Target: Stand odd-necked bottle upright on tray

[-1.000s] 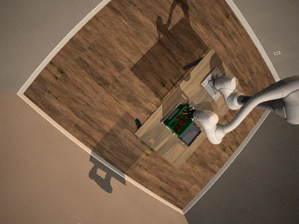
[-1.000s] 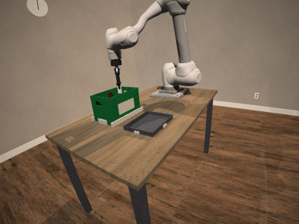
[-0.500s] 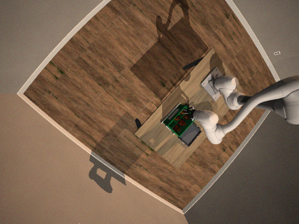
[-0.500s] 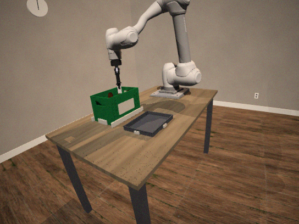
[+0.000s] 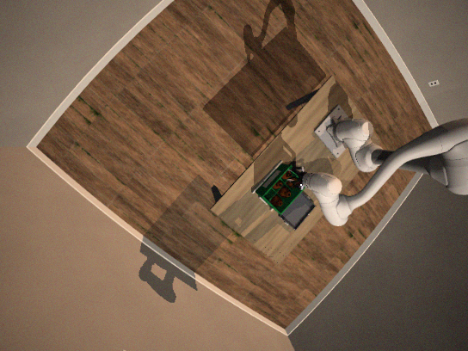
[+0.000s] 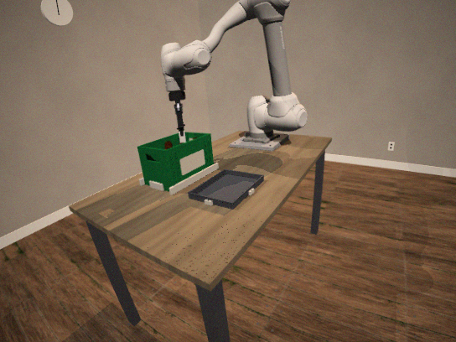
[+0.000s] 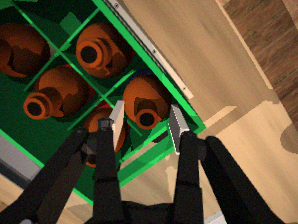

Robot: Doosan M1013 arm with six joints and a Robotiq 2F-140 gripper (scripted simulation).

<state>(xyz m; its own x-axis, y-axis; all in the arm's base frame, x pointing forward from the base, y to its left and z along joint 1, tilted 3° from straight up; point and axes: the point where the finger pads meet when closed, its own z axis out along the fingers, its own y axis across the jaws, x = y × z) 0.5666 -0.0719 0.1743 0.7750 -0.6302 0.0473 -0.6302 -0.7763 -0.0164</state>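
Right now my hand is 90 mm short of the green crate, 90 mm above it and 50 mm to the right of it. Also, from my hand: dark grey tray: 330 mm to the left, 160 mm below, 70 mm ahead.
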